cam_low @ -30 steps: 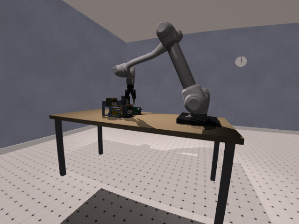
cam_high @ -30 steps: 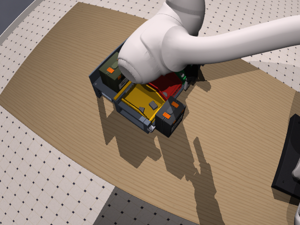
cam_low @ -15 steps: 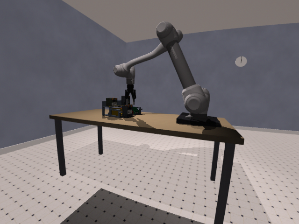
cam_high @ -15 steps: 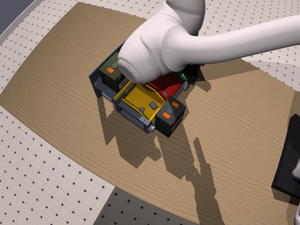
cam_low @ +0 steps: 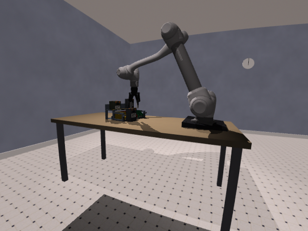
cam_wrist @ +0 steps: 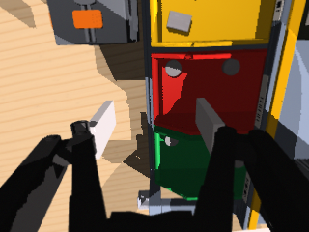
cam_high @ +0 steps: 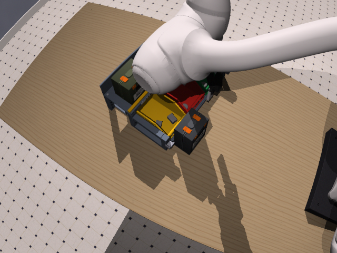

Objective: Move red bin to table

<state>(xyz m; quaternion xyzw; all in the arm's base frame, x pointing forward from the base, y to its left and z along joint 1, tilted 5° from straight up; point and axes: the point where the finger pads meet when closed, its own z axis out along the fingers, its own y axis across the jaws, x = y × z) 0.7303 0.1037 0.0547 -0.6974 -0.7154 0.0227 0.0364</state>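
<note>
My hand is 11 cm above the red open bin and 8 cm short of it. From my hand the other things lie so: green bin 11 cm to the right, 11 cm below, 8 cm ahead; yellow bin 11 cm to the left, 11 cm below, 8 cm ahead.
</note>
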